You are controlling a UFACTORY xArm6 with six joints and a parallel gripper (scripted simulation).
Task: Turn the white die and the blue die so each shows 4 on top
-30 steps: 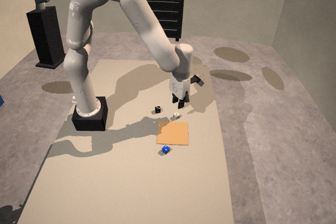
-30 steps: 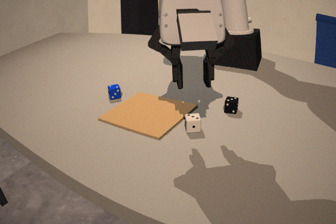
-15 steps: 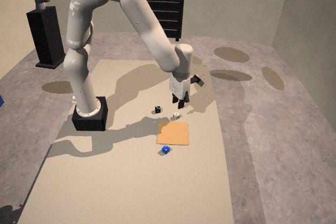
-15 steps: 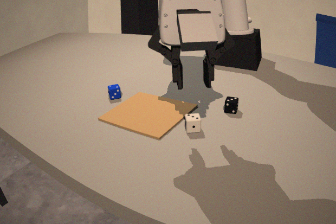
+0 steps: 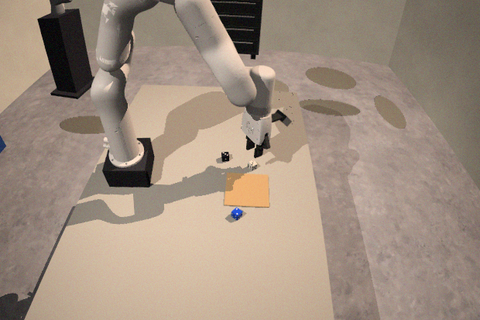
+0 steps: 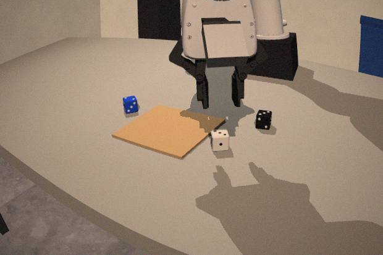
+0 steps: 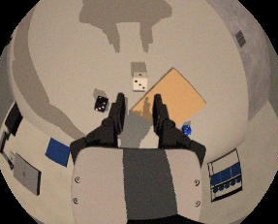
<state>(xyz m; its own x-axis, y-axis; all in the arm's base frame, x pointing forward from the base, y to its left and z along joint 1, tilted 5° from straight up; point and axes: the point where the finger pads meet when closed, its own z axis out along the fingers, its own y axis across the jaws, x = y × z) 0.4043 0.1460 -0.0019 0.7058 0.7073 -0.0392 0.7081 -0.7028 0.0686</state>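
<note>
Right now the white die is 80 mm below my hand. From my hand the other things lie so: blue die (220 mm to the right, 80 mm below, 10 mm behind); then orange mat (110 mm to the right, 90 mm below); then black die (100 mm behind, 80 mm below, 20 mm to the left).
</note>
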